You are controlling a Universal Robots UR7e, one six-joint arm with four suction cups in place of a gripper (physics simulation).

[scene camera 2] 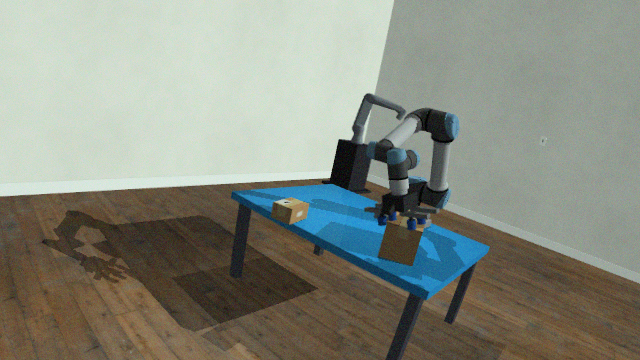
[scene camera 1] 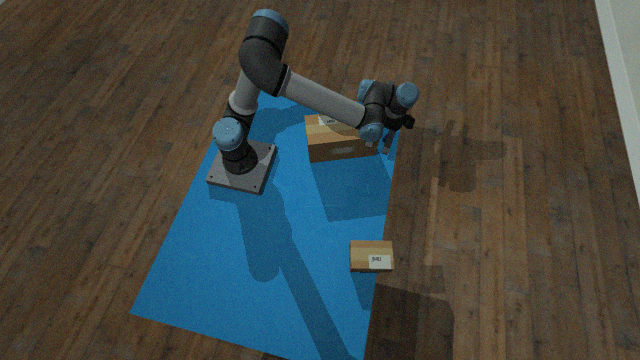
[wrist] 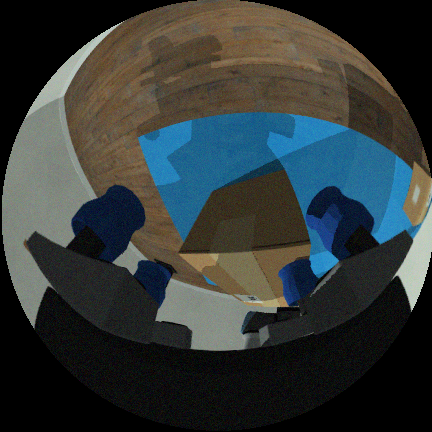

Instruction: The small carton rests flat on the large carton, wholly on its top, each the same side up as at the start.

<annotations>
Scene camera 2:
large carton: gripped by my suction head
small carton: on the table
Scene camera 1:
large carton
small carton
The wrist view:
my suction head
large carton
</annotations>
